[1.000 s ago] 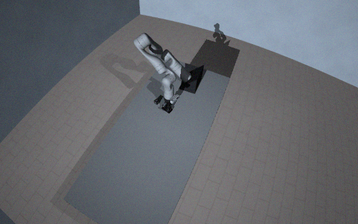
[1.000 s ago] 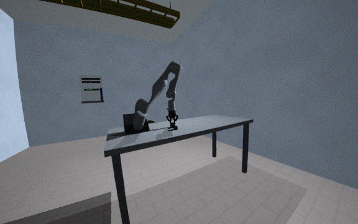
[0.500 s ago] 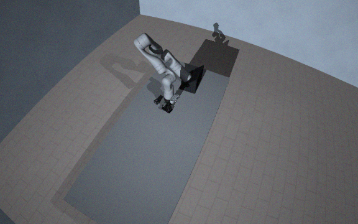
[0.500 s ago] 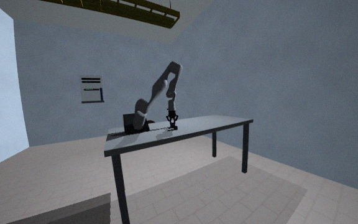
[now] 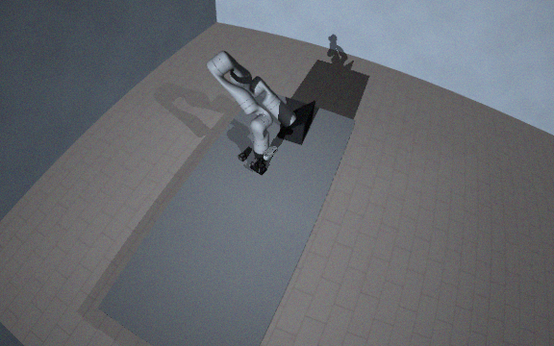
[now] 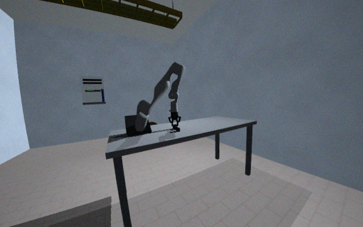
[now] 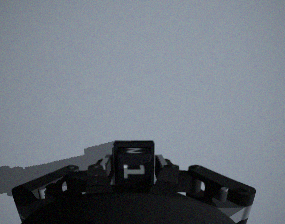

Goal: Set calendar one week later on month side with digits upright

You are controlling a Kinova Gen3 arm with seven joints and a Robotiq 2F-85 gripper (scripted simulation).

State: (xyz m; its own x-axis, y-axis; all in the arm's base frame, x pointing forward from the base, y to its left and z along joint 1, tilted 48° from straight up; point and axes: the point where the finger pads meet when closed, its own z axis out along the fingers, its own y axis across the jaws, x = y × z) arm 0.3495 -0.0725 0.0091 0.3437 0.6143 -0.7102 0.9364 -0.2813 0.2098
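Now: the dark calendar tray 3 cm below my hand, 2 cm to the right of it and 1 cm behind it.
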